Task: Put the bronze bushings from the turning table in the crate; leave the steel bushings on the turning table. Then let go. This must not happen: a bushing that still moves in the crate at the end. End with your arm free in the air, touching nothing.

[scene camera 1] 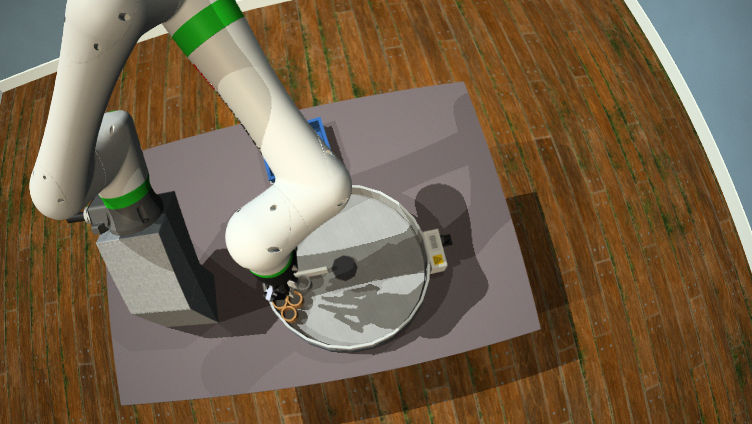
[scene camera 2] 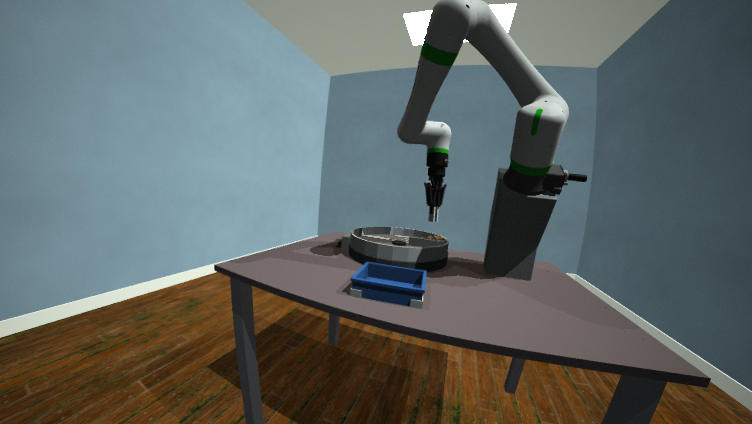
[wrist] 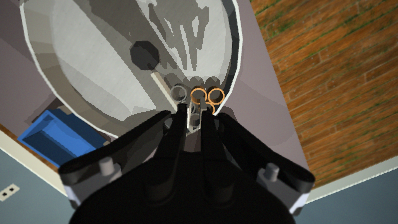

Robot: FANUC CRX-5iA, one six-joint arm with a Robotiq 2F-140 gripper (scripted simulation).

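A blue crate [scene camera 2: 367, 282] is visible, and the blue crate [wrist: 48, 138] appears here too. A round grey turning table [scene camera 1: 375, 263] is present, with the round grey turning table [wrist: 108, 59] visible as well. The gripper [scene camera 2: 433, 221] appears also in the wrist view [wrist: 195, 104].
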